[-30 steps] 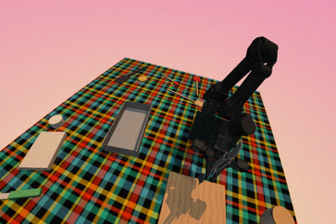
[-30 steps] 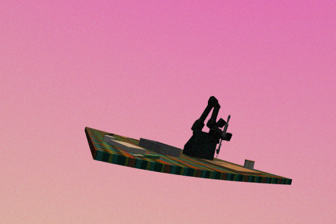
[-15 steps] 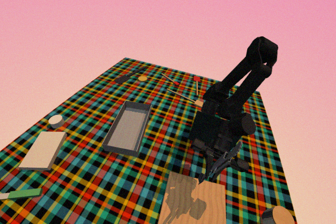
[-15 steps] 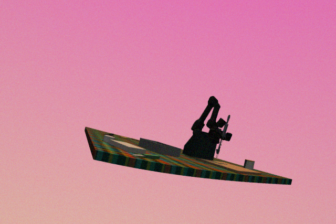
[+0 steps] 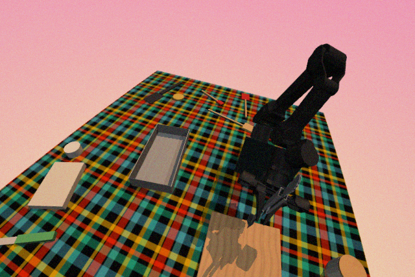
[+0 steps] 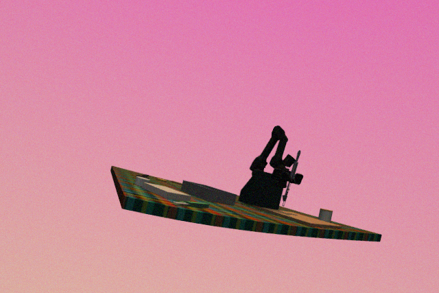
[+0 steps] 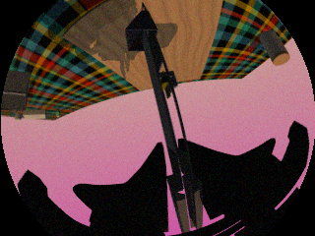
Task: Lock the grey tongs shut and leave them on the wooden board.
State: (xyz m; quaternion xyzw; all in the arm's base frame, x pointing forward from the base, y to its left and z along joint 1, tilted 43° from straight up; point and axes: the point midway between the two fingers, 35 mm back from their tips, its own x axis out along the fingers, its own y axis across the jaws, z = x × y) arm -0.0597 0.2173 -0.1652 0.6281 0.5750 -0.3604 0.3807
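Now: gripper tip 18 cm above the wooden board, 11 cm to the right of it and 2 cm past it. From my gripper tip the other things lie so: pale block: 68 cm ahead, 17 cm below, 12 cm to the left; green-handled tool: 62 cm ahead, 30 cm to the left, 18 cm below; grey roasting tin: 41 cm ahead, 17 cm to the right, 15 cm below.
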